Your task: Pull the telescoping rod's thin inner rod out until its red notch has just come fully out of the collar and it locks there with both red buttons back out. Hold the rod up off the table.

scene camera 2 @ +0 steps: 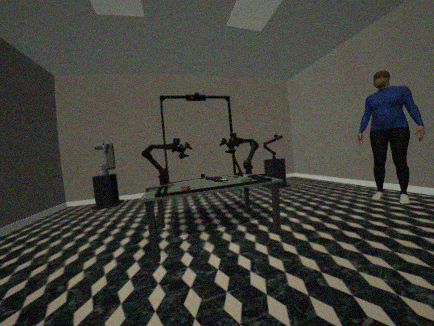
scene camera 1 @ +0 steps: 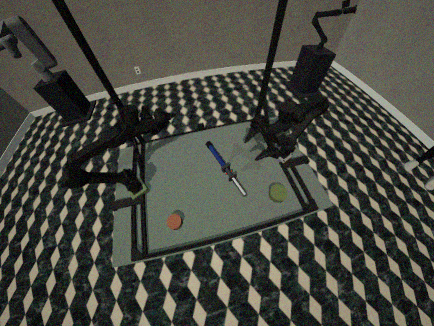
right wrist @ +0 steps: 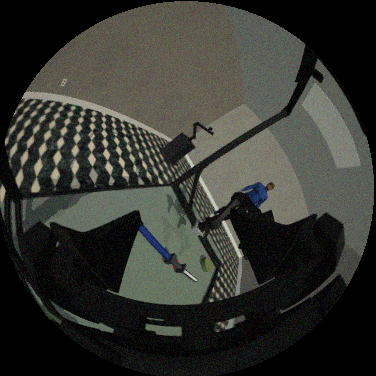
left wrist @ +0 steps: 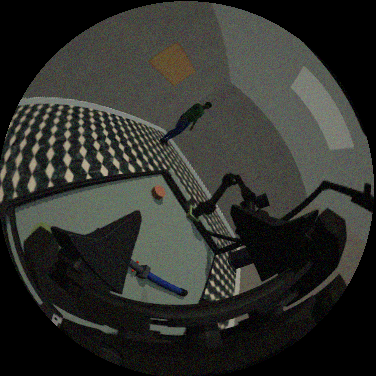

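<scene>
The telescoping rod (scene camera 1: 217, 156) (scene camera 2: 212, 178) (left wrist: 165, 284) (right wrist: 155, 242) lies on the table (scene camera 1: 195, 195), with a blue tube, a dark collar (scene camera 1: 228, 170) (left wrist: 142, 270) (right wrist: 175, 264) and a thin silver inner rod (scene camera 1: 239, 185) (right wrist: 190, 275). Small red spots show at the collar; the notch cannot be made out. In the left wrist view a finger hides the inner rod. My left gripper (scene camera 1: 251, 149) (scene camera 2: 223, 147) is open and empty, above the table, right of the rod in scene camera 1. My right gripper (scene camera 2: 188, 151) (right wrist: 185, 214) is open and empty, raised above the table's left side in scene camera 2.
An orange disc (scene camera 1: 174, 221) (scene camera 2: 185, 188) (left wrist: 159, 192) lies front left on the table. A yellow-green disc (scene camera 1: 278, 192) (right wrist: 206, 263) lies right of the inner rod. A dark overhead frame (scene camera 2: 175, 97) stands behind the table. Dark rails run along the table's edges.
</scene>
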